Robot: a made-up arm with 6 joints. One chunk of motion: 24 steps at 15 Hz.
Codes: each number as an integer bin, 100 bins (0 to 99) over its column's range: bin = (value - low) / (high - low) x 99, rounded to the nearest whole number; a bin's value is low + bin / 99 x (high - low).
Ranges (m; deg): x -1.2..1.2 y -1.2..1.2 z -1.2..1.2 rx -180..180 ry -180..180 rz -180..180
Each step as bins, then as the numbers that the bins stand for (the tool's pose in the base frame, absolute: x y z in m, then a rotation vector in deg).
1 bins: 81 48 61 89 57 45
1 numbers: 0.7636 -0.0364 0.2788 143.64 27.27 -16.36
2 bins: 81 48 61 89 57 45
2 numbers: 0.7636 -0.0364 0.2788 143.64 27.27 -16.36
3 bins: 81 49 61 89 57 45
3 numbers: 0.7636 -0.0121 0.2788 143.64 27.27 -16.36
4 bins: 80 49 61 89 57 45
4 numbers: 0.7394 -0.0121 0.2788 143.64 27.27 -16.36
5 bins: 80 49 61 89 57 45
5 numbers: 0.7394 -0.0121 0.2788 143.64 27.27 -16.36
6 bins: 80 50 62 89 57 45
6 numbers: 0.7394 0.0121 0.3030 143.64 27.27 -16.36
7 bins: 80 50 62 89 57 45
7 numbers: 0.7394 0.0121 0.3030 143.64 27.27 -16.36
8 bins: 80 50 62 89 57 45
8 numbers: 0.7394 0.0121 0.3030 143.64 27.27 -16.36
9 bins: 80 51 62 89 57 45
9 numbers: 0.7394 0.0364 0.3030 143.64 27.27 -16.36
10 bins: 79 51 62 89 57 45
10 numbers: 0.7152 0.0364 0.3030 143.64 27.27 -16.36
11 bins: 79 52 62 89 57 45
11 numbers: 0.7152 0.0606 0.3030 143.64 27.27 -16.36
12 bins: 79 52 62 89 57 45
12 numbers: 0.7152 0.0606 0.3030 143.64 27.27 -16.36
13 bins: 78 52 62 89 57 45
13 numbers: 0.6909 0.0606 0.3030 143.64 27.27 -16.36
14 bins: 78 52 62 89 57 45
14 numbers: 0.6909 0.0606 0.3030 143.64 27.27 -16.36
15 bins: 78 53 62 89 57 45
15 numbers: 0.6909 0.0848 0.3030 143.64 27.27 -16.36
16 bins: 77 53 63 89 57 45
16 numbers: 0.6667 0.0848 0.3273 143.64 27.27 -16.36
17 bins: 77 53 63 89 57 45
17 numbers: 0.6667 0.0848 0.3273 143.64 27.27 -16.36
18 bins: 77 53 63 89 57 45
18 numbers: 0.6667 0.0848 0.3273 143.64 27.27 -16.36
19 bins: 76 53 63 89 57 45
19 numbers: 0.6424 0.0848 0.3273 143.64 27.27 -16.36
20 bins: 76 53 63 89 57 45
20 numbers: 0.6424 0.0848 0.3273 143.64 27.27 -16.36
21 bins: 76 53 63 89 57 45
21 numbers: 0.6424 0.0848 0.3273 143.64 27.27 -16.36
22 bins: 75 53 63 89 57 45
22 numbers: 0.6182 0.0848 0.3273 143.64 27.27 -16.36
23 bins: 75 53 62 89 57 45
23 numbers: 0.6182 0.0848 0.3030 143.64 27.27 -16.36
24 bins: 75 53 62 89 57 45
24 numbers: 0.6182 0.0848 0.3030 143.64 27.27 -16.36
